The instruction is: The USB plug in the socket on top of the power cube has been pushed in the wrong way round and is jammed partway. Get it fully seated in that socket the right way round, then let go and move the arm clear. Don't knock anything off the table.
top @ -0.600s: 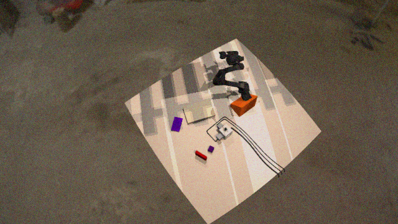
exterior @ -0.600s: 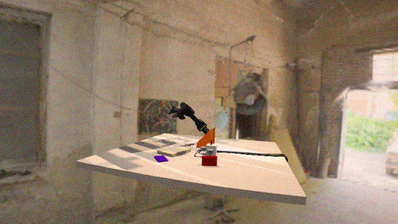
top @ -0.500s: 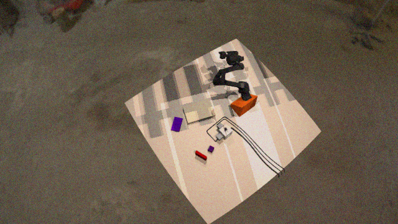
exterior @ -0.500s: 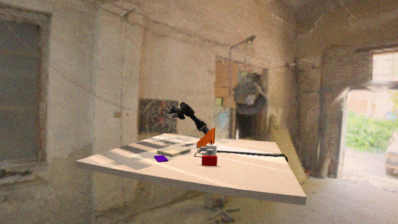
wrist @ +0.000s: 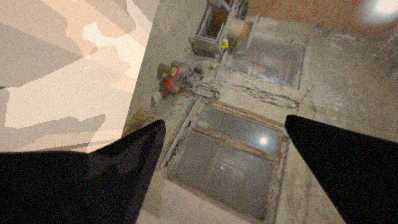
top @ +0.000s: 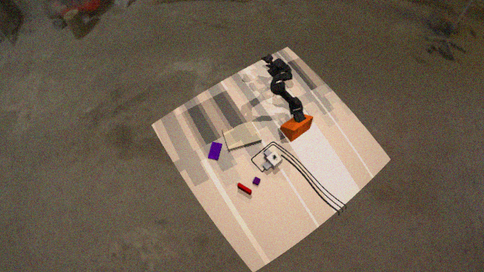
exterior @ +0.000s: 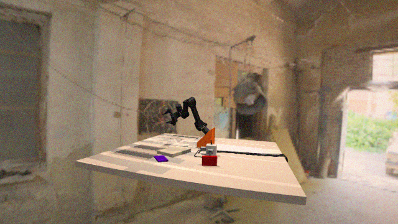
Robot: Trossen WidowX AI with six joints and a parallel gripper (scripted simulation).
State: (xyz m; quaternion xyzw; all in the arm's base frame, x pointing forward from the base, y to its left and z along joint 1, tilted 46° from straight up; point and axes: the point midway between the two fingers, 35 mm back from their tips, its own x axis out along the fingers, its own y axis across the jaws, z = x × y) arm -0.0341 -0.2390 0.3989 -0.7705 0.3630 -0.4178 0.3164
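The black USB plug is 30 cm ahead of my gripper tip, 60 cm to the left of it and 12 cm below it. Round my gripper tip: flat pale slab: 38 cm ahead, 33 cm to the left, 21 cm below; flat purple tile: 59 cm ahead, 34 cm to the left, 21 cm below; purple cube: 47 cm ahead, 66 cm to the left, 20 cm below.
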